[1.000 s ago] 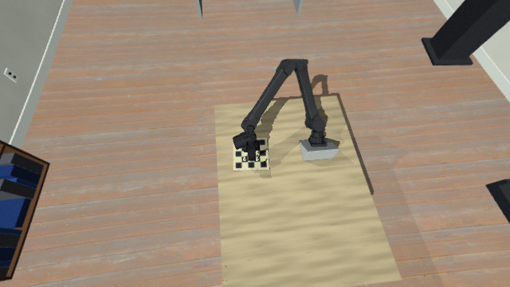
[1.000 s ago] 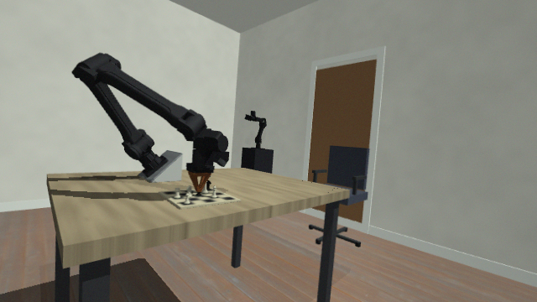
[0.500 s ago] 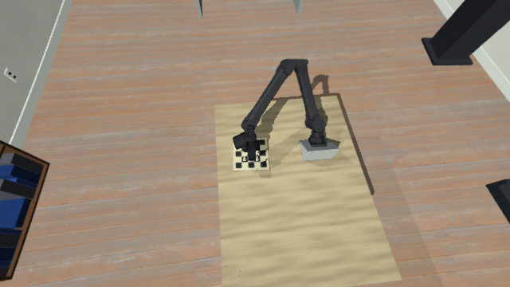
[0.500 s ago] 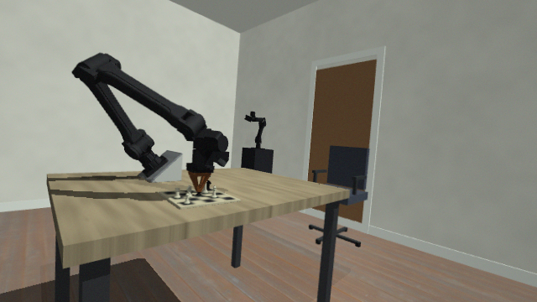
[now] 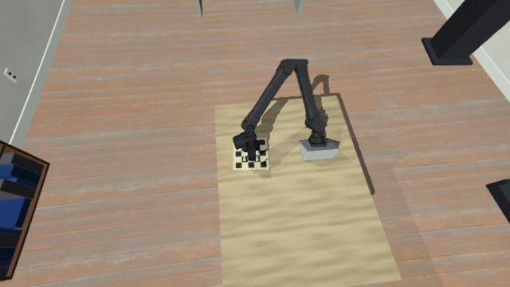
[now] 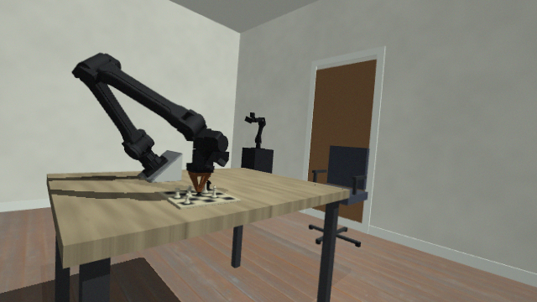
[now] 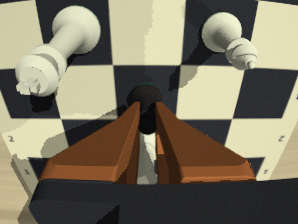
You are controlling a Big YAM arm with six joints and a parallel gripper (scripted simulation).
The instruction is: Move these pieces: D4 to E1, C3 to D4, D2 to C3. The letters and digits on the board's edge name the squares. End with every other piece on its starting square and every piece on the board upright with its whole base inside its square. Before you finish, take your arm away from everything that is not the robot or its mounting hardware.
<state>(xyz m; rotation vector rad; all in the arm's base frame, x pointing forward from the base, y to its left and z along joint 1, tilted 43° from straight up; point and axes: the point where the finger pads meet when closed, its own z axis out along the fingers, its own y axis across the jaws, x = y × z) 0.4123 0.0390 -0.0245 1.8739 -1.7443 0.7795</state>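
Now: hand 10 mm above the black pawn. From my hand the other things lie so: small chessboard 30 mm below.
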